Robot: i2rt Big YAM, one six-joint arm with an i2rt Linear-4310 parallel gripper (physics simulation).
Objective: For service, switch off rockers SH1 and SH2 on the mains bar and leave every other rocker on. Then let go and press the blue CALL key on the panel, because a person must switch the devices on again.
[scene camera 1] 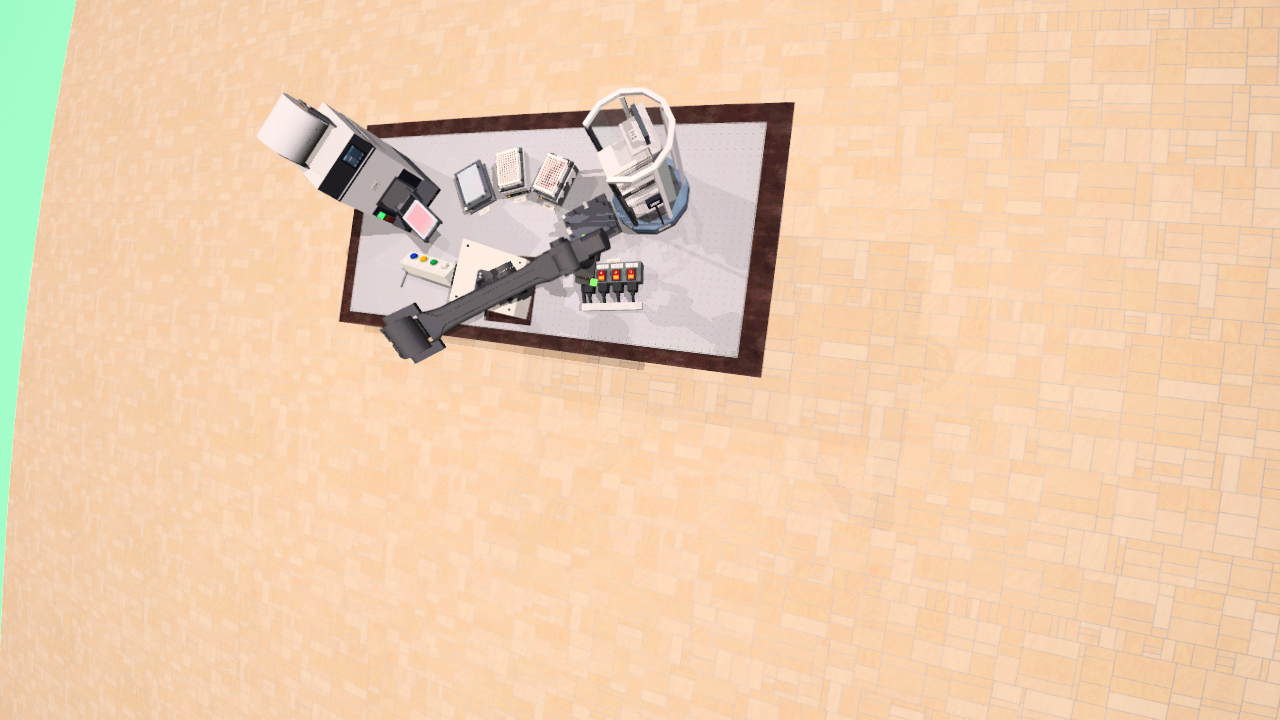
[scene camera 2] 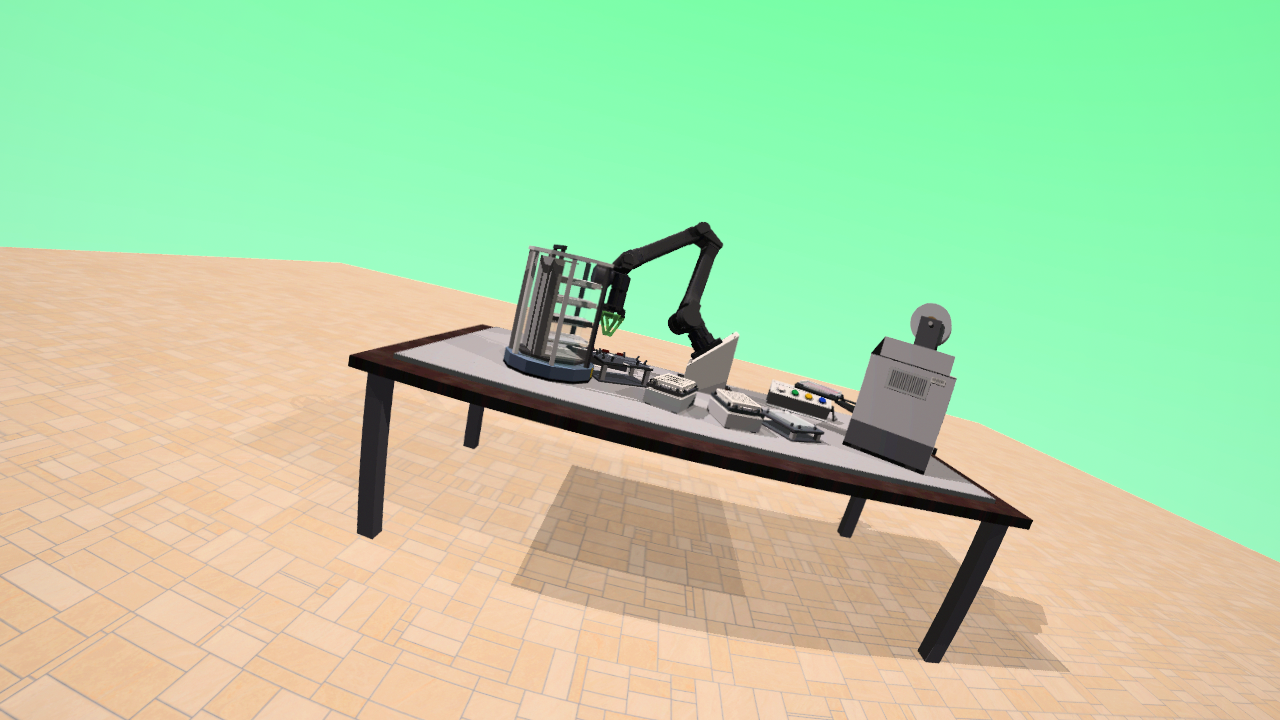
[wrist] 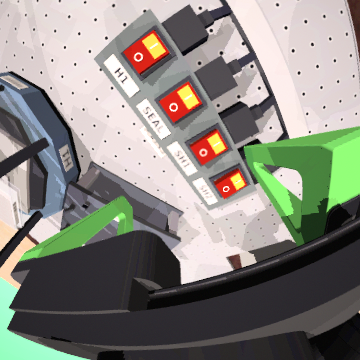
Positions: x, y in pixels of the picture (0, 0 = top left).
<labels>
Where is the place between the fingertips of my gripper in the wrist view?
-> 182, 179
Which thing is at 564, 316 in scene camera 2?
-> A wire carousel rack.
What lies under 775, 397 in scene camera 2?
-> A button box.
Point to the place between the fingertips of my gripper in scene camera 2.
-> At 606, 335
</labels>
